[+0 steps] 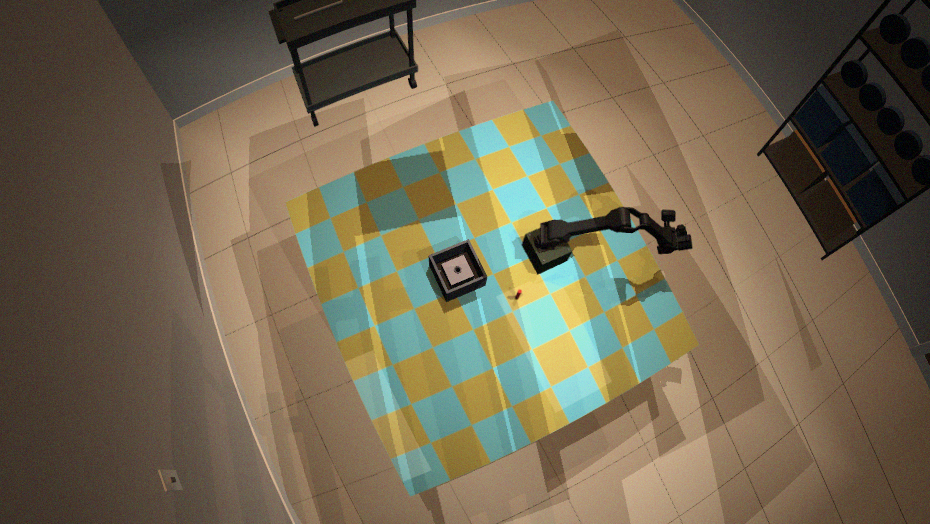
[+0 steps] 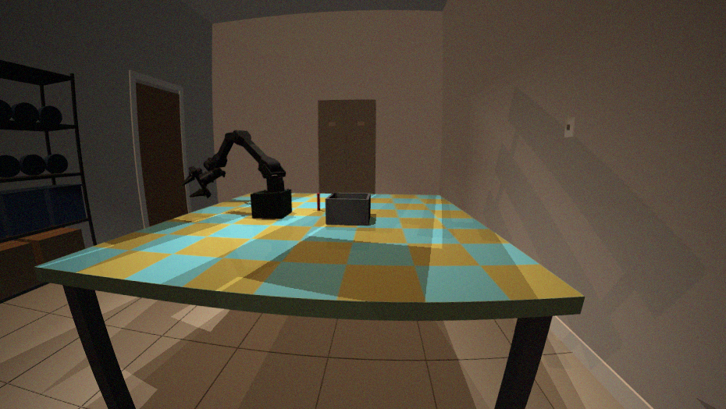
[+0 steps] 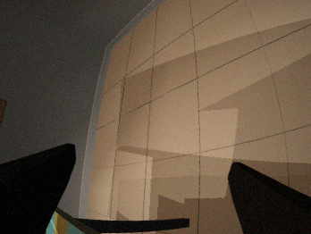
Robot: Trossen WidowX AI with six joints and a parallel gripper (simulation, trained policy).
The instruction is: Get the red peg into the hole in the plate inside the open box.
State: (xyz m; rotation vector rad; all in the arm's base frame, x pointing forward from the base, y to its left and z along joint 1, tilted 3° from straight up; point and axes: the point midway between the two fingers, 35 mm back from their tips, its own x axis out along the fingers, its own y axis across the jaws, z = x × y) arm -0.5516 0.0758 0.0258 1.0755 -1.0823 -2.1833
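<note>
Right now my gripper tip is 72 cm short of the red peg, 9 cm to the right of it and 5 cm above it. Round my gripper tip: dark box 90 cm ahead, 6 cm to the right, 6 cm below; then plate 90 cm ahead, 6 cm to the right, 4 cm below.
</note>
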